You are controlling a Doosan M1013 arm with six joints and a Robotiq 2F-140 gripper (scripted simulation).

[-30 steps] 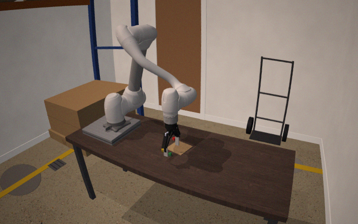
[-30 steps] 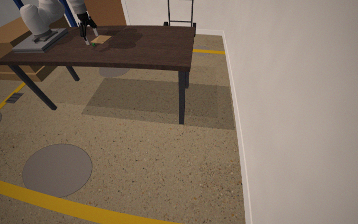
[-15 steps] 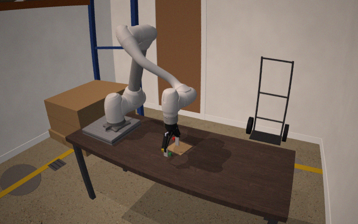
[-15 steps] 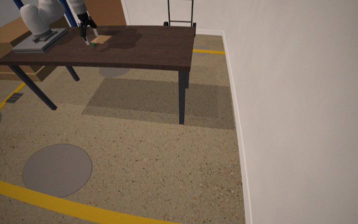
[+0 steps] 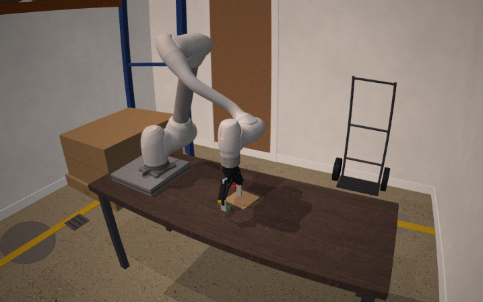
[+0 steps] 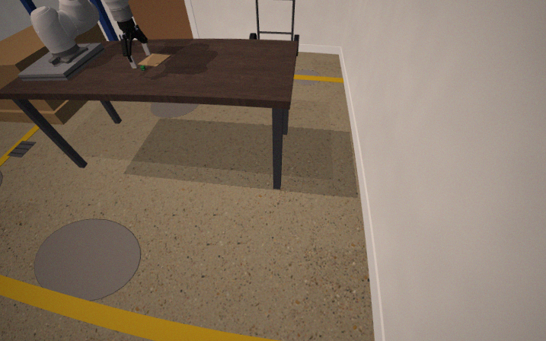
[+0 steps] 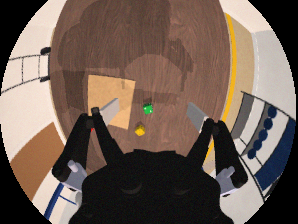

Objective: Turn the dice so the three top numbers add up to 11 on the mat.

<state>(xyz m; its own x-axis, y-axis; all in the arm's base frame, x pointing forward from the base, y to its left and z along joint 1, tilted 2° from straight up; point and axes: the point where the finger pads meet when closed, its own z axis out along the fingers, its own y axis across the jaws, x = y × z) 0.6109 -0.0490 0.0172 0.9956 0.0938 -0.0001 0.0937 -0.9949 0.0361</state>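
Right now the green die is 20 mm behind my hand, 10 mm to the left of it and 50 mm below it. Round my hand: red die: 120 mm behind, 200 mm to the left, 50 mm below; tan mat: 30 mm behind, 130 mm to the left, 60 mm below; yellow die: 90 mm behind, 20 mm to the left, 50 mm below.
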